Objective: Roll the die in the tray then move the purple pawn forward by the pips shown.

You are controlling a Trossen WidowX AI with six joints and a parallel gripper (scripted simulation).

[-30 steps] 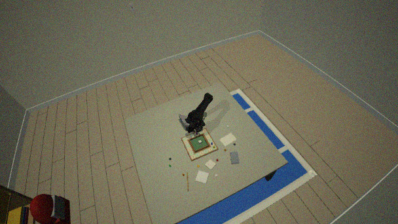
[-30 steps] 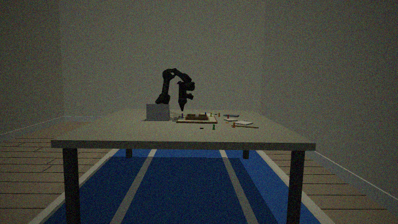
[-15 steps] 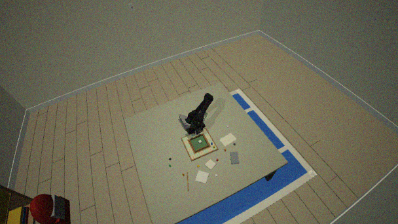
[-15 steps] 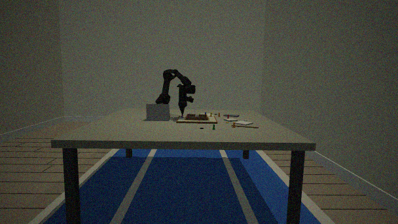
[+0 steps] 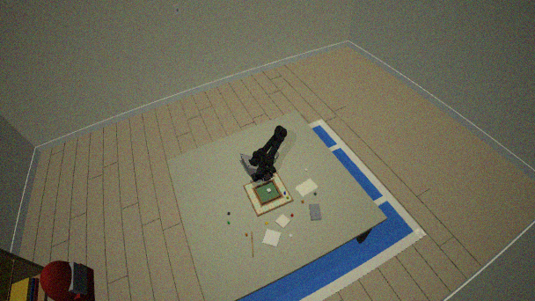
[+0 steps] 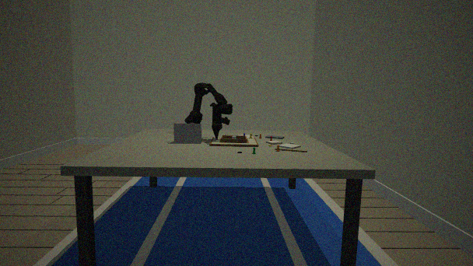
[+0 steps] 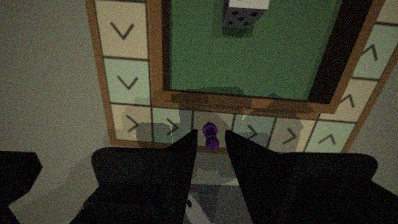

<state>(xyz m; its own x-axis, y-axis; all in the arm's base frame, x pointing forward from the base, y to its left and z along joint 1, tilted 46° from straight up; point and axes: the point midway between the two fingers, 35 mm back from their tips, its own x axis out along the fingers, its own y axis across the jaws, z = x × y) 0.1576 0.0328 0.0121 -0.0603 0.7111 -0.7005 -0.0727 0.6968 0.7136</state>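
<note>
The grey die is 110 mm ahead of my gripper tip and 10 mm to the right of it. The rest, counted from my gripper tip: blue pawn: 180 mm ahead, 90 mm to the left, 10 mm above; then purple pawn: 10 mm above; then green tray: 110 mm ahead, 20 mm to the right, 20 mm below.
</note>
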